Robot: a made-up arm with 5 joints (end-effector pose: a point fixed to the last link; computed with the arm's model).
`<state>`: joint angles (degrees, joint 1 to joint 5).
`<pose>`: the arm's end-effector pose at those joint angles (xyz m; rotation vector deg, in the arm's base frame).
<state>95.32 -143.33 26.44 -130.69 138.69</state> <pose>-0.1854 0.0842 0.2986 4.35 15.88 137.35</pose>
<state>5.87 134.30 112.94 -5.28 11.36</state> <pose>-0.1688 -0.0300 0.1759 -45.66 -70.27 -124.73</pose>
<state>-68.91 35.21 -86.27 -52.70 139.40</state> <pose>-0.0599 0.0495 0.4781 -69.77 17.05 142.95</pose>
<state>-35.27 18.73 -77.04 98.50 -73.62</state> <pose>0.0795 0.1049 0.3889 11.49 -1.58 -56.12</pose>
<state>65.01 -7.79 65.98 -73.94 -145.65</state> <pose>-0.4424 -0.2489 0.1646 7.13 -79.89 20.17</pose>
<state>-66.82 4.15 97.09 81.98 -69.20</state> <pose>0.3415 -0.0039 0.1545 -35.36 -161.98 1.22</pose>
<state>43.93 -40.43 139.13 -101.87 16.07</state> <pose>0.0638 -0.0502 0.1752 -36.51 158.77 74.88</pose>
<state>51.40 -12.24 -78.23 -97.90 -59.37</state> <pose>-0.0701 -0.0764 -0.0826 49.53 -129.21 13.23</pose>
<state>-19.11 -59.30 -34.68 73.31 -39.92</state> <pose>0.1459 0.0144 0.1039 -39.94 31.11 -51.91</pose>
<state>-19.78 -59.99 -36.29 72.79 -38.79</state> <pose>0.1507 0.0125 0.1056 -38.83 33.40 -52.27</pose>
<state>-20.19 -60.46 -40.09 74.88 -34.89</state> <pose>0.1717 0.0025 0.1029 -37.22 39.80 -56.75</pose>
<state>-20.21 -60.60 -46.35 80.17 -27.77</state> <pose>0.2054 -0.0238 0.0918 -34.54 51.01 -66.07</pose>
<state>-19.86 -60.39 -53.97 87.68 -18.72</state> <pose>0.2335 -0.0682 0.0720 -30.38 65.13 -78.35</pose>
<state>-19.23 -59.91 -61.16 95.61 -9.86</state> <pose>0.2408 -0.1181 0.0493 -25.34 78.83 -90.56</pose>
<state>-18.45 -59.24 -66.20 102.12 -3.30</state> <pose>0.2325 -0.1556 0.0324 -21.07 88.78 -99.91</pose>
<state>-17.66 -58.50 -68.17 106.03 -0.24</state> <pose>0.2244 -0.1738 0.0253 -19.13 93.18 -104.93</pose>
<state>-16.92 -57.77 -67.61 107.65 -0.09</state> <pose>0.2236 -0.1775 0.0256 -19.47 93.00 -106.36</pose>
